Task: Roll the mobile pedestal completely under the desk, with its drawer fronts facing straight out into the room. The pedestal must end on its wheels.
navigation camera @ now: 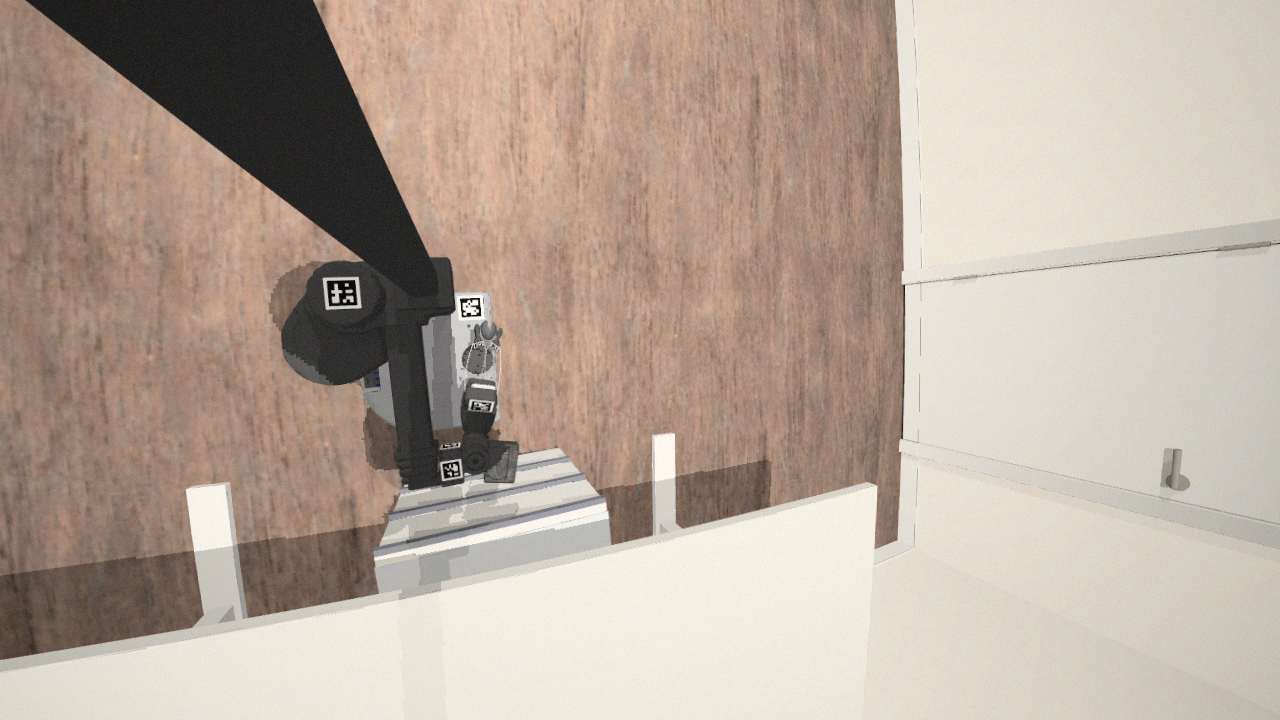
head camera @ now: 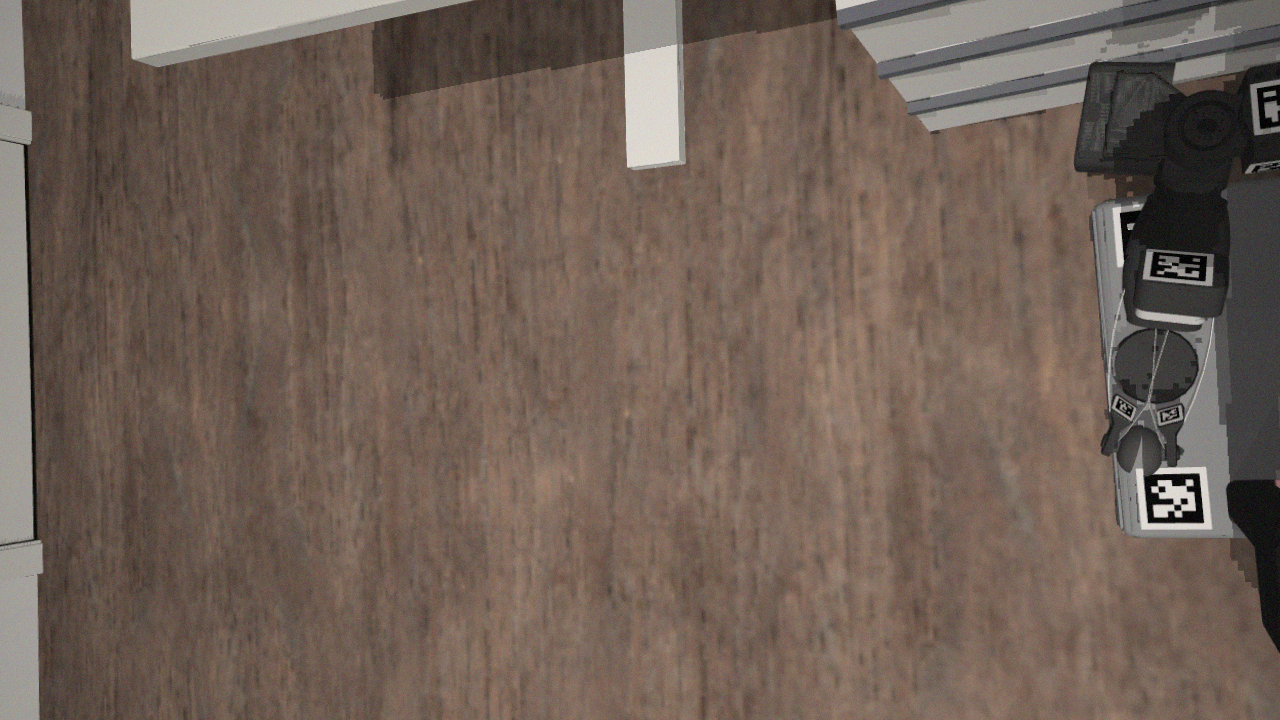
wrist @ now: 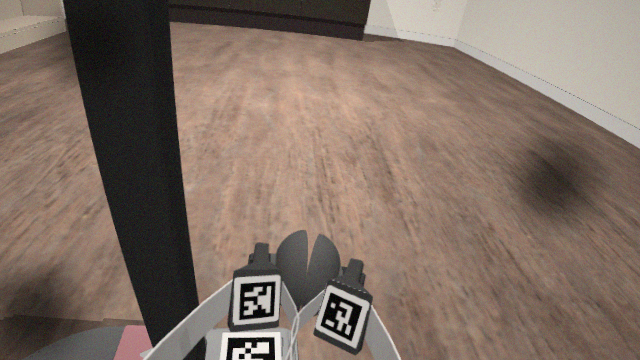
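The pale pedestal (head camera: 930, 35) (navigation camera: 501, 512) stands upright, its drawer fronts with dark grey strips towards my base. Its rear part is hidden by the white desk (head camera: 268, 22) (navigation camera: 626, 626); its front part shows outside the desktop's edge, between two white desk legs in the navigation view. Its wheels are hidden. It does not show in the wrist view. My gripper (head camera: 1139, 450) (navigation camera: 487, 331) (wrist: 307, 259) is shut and empty, folded back over my base, apart from the pedestal. My wrist's elbow overlaps the lower drawer area in the navigation view; contact cannot be told.
The desk's legs (head camera: 653, 107) (navigation camera: 662, 470) reach out over the floor. My base (navigation camera: 443, 358) stands close before the pedestal. A white door with a handle (navigation camera: 1174, 470) is at the right. A dark cabinet (wrist: 265, 15) stands far off in the wrist view, beside a wall (wrist: 540, 30).
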